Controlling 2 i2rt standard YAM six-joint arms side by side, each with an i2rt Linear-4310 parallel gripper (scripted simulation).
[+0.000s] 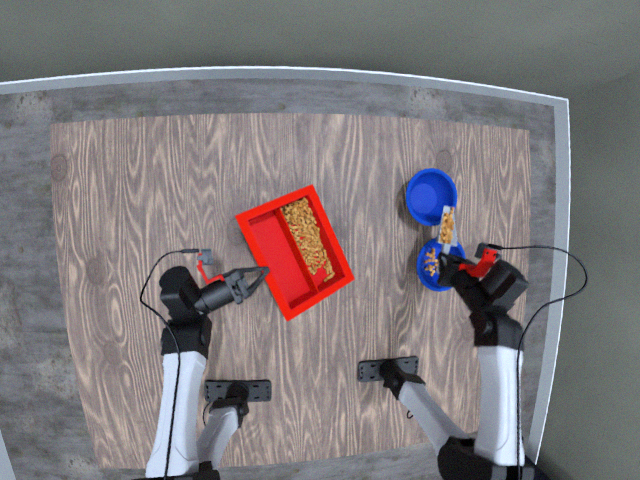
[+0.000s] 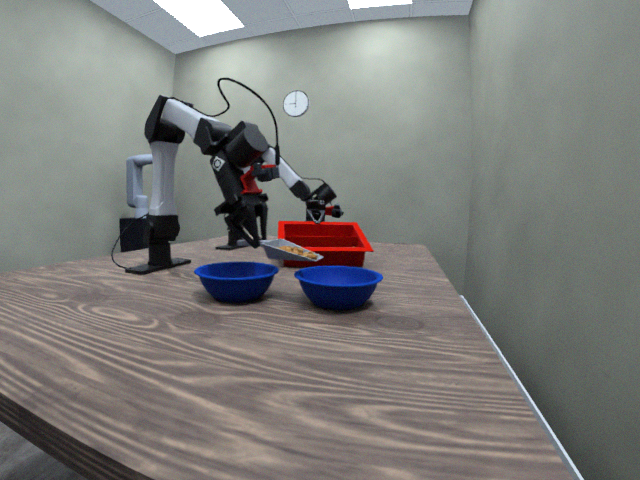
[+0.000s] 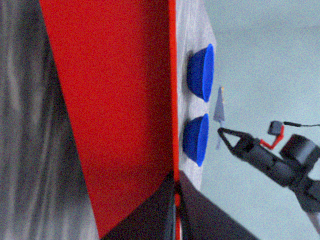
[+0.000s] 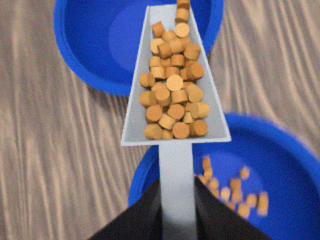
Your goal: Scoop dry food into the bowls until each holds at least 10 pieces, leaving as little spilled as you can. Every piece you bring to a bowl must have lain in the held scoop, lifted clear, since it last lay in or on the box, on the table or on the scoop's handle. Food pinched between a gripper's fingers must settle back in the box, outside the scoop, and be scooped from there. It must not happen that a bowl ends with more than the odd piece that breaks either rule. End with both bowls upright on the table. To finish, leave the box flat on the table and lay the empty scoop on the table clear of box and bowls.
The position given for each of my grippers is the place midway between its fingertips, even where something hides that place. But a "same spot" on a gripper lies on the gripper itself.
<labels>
My right gripper shows in image 1, in image 2 [261,247], in image 3 [218,128] and in image 4. A red box shows in image 1 [295,290], in image 2 and in image 3; in image 4 it is out of frame. One and the same spot on my right gripper: [image 4: 209,210] is [image 1: 458,255]. The same spot on the red box: [image 3: 119,78] is [image 2: 336,232].
</labels>
